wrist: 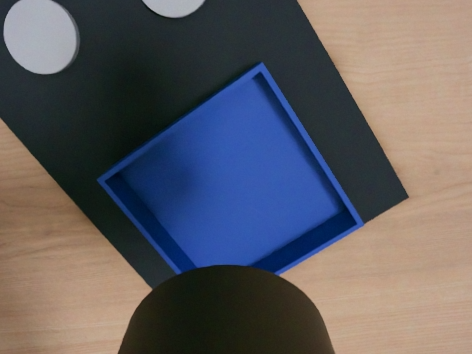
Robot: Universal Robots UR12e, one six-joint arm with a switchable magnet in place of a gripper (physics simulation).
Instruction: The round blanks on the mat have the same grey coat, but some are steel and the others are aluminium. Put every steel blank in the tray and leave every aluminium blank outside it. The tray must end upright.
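Note:
The blue tray [250,170] sits upright on the dark mat [360,170], and the part of its floor that shows has no blank on it. Its near corner is hidden behind my magnet. My magnet [225,310] is at the bottom of the view, over the tray's near corner. No blank shows at its edge, so it reads as open. One grey blank [41,36] lies flat on the mat at the upper left. Another grey blank [175,6] is cut off by the top edge of the view. Their metal cannot be told from their looks.
A light wooden table [425,90] shows to the right, at the lower left and along the bottom. The mat's corner is at the right, just beyond the tray's right corner. The tray's raised walls stand between its floor and the blanks.

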